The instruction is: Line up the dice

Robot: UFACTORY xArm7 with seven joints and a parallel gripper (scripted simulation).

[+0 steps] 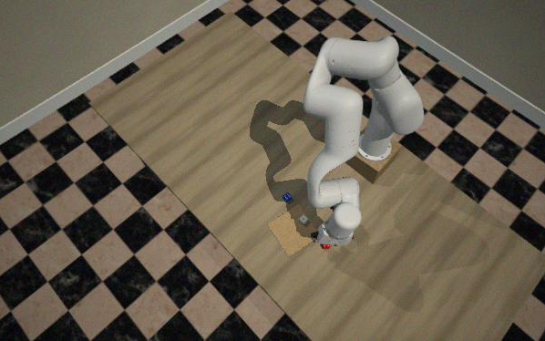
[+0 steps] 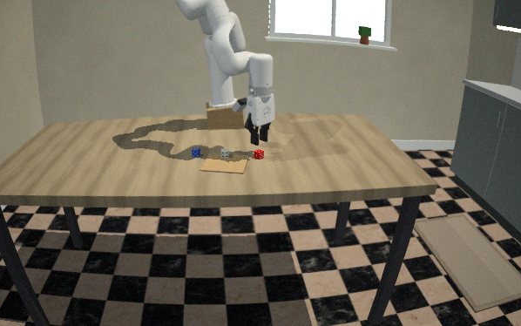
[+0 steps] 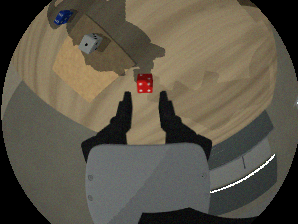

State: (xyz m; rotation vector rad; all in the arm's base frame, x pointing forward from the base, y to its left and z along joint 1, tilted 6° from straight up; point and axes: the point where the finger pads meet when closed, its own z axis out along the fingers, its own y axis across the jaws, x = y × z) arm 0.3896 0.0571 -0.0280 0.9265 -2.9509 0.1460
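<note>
The red die lies 60 mm below my hand. From my hand the other things lie so: blue die (210 mm to the right, 60 mm below, 60 mm behind); then white die (110 mm to the right, 60 mm below, 20 mm behind); then tan mat (120 mm to the right, 70 mm below, 20 mm ahead).
</note>
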